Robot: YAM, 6 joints.
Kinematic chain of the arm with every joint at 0, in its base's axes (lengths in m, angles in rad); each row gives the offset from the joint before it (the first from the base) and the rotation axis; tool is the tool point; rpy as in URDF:
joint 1: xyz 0 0 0.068 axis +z
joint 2: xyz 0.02 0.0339 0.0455 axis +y
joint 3: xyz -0.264 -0.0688 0 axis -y
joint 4: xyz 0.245 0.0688 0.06 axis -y
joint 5: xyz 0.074 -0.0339 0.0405 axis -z
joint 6: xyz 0.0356 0 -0.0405 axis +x
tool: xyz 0 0 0 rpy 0 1.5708 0
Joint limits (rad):
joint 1: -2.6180..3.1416
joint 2: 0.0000..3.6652
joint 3: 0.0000..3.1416
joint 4: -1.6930..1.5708
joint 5: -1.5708..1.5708
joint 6: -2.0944..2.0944
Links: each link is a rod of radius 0.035 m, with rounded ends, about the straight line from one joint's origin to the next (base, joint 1, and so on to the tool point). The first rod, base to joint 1, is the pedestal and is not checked.
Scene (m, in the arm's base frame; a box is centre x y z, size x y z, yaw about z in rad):
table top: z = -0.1
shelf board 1: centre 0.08 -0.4 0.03 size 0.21 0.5 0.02 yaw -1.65
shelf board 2: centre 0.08 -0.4 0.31 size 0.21 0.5 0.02 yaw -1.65
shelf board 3: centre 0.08 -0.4 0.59 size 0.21 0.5 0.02 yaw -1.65
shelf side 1: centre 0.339 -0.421 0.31 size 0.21 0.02 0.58 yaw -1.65
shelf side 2: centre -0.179 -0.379 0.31 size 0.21 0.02 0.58 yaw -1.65
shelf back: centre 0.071 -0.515 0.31 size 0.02 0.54 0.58 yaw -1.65
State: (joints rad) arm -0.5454 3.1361 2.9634 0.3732 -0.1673 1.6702
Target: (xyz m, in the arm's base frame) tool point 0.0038 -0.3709 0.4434
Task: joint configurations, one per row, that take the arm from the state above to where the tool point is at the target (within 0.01 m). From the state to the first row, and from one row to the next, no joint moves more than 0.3 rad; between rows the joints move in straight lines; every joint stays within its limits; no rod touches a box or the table.
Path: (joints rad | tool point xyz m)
1: -0.4509 2.8560 2.9990 0.3582 -0.1885 1.6892 | 0.5455 -0.2567 0.3345
2: -0.3564 2.5758 3.0347 0.3432 -0.2098 1.7083 | 0.4820 -0.1715 0.4956
3: -0.2619 2.2957 3.0703 0.3282 -0.2310 1.7273 | 0.3664 -0.0898 0.6223
4: -0.1674 2.0155 3.1060 0.3132 -0.2522 1.7464 | 0.2101 -0.0265 0.7038
5: -0.0729 1.7354 3.1416 0.2982 -0.2735 1.7654 | 0.0304 0.0074 0.7328
6: -0.3110 1.6324 2.8712 0.0875 -0.2453 1.7495 | 0.0842 -0.0180 0.7335
7: -0.5491 1.5295 2.6009 -0.1232 -0.2171 1.7337 | 0.1210 -0.0651 0.7094
8: -0.7871 1.4265 2.3305 -0.3339 -0.1889 1.7178 | 0.1305 -0.1215 0.6632
9: -1.0252 1.3236 2.0602 -0.5446 -0.1607 1.7019 | 0.1106 -0.1712 0.5993
10: -1.2632 1.2206 1.7898 -0.7553 -0.1325 1.6861 | 0.0683 -0.1995 0.5238
11: -1.5013 1.1177 1.5195 -0.9660 -0.1044 1.6702 | 0.0175 -0.1982 0.4434
12: -1.5352 1.3883 1.6946 -0.7904 -0.0969 1.6702 | 0.0136 -0.2841 0.4533
13: -1.5691 1.6589 1.8698 -0.6148 -0.0895 1.6702 | 0.0038 -0.3709 0.4434

